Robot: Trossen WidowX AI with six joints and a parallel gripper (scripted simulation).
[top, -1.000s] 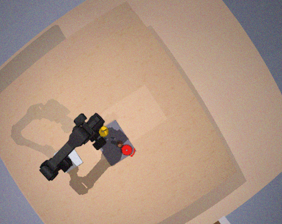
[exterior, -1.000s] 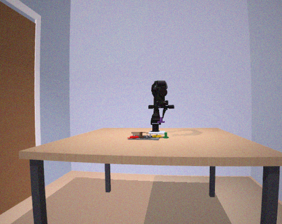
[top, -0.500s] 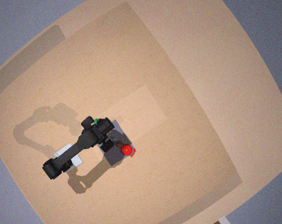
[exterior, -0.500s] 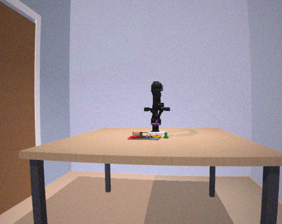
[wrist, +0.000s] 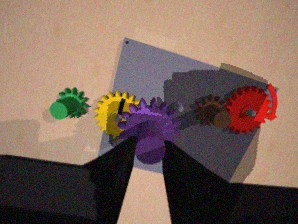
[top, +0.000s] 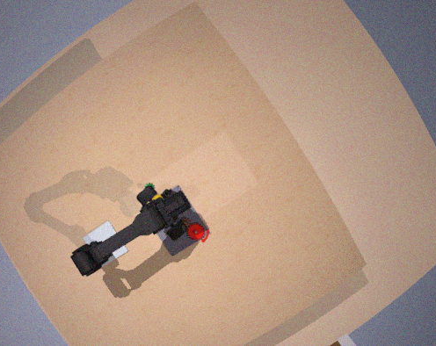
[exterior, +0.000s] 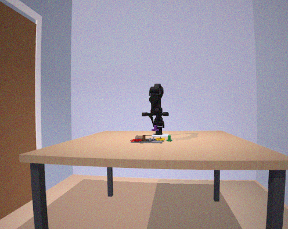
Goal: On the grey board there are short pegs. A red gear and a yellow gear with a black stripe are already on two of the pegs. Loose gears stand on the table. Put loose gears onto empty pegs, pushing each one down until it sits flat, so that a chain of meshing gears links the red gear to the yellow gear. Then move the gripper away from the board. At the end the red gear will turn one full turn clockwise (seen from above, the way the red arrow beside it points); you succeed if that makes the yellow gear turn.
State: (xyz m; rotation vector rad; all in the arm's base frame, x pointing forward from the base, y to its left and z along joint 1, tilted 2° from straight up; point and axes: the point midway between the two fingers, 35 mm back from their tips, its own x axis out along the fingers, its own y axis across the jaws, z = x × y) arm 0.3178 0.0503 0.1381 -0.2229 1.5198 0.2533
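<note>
My gripper tip is now 3 cm short of the brown gear, 7 cm to the left of it and 8 cm above it. The rest, counted from my gripper tip: green gear 4 cm behind, 9 cm to the left, 9 cm below; yellow gear 3 cm behind, 3 cm to the left, 9 cm below; purple gear 1 cm below.
</note>
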